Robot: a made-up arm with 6 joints.
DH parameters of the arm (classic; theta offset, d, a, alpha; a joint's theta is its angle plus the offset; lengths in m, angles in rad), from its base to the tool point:
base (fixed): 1.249 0 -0.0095 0
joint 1: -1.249 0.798 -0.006 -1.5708
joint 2: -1.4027 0 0.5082 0
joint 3: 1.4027 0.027 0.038 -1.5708
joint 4: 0 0.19 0.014 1.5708
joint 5: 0 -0.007 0.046 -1.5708
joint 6: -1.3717 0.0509 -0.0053 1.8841
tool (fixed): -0.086 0.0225 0 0
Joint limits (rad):
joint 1: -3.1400..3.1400
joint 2: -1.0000..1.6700
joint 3: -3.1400..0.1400
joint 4: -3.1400..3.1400
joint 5: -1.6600..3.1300
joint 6: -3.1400..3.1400
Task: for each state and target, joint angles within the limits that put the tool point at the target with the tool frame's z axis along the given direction. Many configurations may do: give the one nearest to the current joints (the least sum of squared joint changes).
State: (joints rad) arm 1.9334 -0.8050 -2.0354 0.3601 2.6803 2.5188
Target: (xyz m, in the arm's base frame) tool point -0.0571 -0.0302 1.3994 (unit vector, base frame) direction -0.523 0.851 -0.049
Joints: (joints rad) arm 1.5889 -0.4386 -1.9755 0.4296 2.8846 2.7519
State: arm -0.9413 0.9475 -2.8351 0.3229 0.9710 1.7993
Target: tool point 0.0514 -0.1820 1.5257 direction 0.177 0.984 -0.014
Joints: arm -1.3495 0.2245 -3.1400 0.9253 0.5691 1.4487
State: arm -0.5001 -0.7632 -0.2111 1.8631 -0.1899 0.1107
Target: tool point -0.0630 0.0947 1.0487 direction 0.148 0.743 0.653
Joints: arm -0.8702 -0.7507 0.0778 1.7486 0.6248 -0.2705
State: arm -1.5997 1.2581 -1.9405 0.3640 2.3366 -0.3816
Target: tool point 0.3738 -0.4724 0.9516 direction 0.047 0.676 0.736
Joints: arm -0.9166 0.8369 -1.7724 -0.2119 1.6528 0.2087
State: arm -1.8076 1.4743 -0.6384 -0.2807 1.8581 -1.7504
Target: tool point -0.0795 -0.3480 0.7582 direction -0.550 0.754 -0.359
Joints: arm -1.8483 1.1632 -0.5587 0.2238 2.2396 -2.3852
